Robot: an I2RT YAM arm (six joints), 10 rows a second.
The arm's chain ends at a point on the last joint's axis. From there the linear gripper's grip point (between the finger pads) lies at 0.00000 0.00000 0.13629 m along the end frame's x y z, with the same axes.
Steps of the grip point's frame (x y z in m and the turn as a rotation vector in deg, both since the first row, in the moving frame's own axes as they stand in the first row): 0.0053, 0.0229, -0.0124, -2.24, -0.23, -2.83; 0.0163, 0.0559, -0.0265, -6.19, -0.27, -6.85; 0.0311, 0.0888, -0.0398, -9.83, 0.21, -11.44; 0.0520, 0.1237, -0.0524, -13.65, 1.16, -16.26; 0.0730, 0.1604, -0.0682, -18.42, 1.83, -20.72; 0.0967, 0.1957, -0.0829, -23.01, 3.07, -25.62
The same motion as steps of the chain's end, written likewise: 0.0057, 0.0176, -0.0123, -2.24, -0.23, -2.83; 0.0161, 0.0412, -0.0257, -6.19, -0.27, -6.85; 0.0283, 0.0657, -0.0378, -9.83, 0.21, -11.44; 0.0447, 0.0924, -0.0485, -13.65, 1.16, -16.26; 0.0610, 0.1191, -0.0612, -18.42, 1.83, -20.72; 0.0780, 0.1458, -0.0720, -23.01, 3.07, -25.62
